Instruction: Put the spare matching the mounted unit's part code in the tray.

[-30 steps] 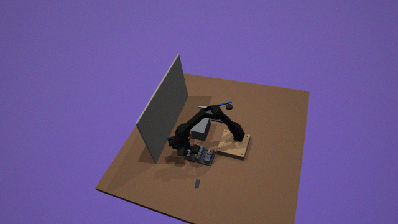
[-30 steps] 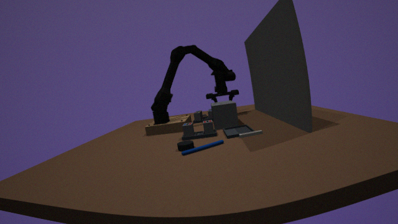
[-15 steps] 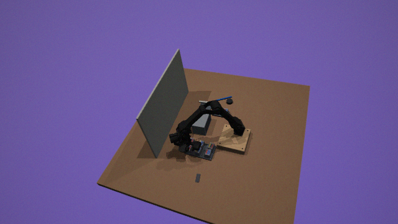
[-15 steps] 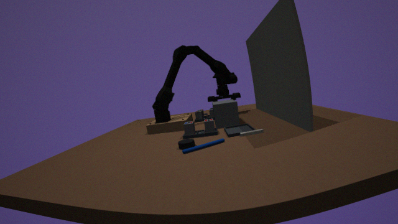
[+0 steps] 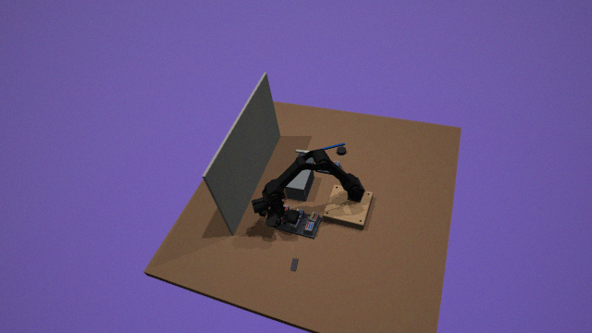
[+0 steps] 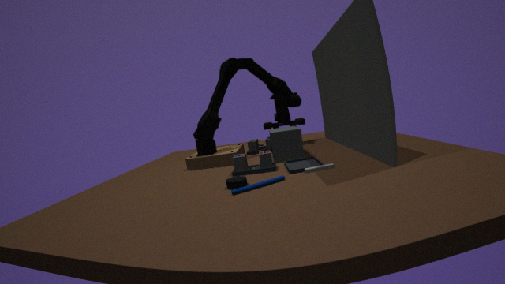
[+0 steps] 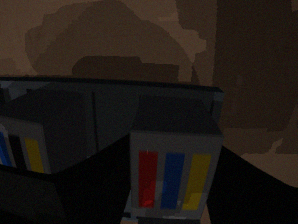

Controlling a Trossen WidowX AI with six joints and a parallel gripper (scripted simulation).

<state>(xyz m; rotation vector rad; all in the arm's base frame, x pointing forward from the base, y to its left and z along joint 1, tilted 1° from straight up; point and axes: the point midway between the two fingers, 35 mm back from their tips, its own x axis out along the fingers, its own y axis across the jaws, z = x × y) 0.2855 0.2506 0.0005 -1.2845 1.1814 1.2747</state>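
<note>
Now: the grey spare 2 cm above my gripper tip. From my gripper tip the other things lie so: mounted unit (1 cm ahead, 23 cm to the right, 3 cm above); then tall dark wall panel (25 cm ahead, 21 cm to the right, 21 cm above); then rack (8 cm behind, 40 cm to the right, 1 cm below).
</note>
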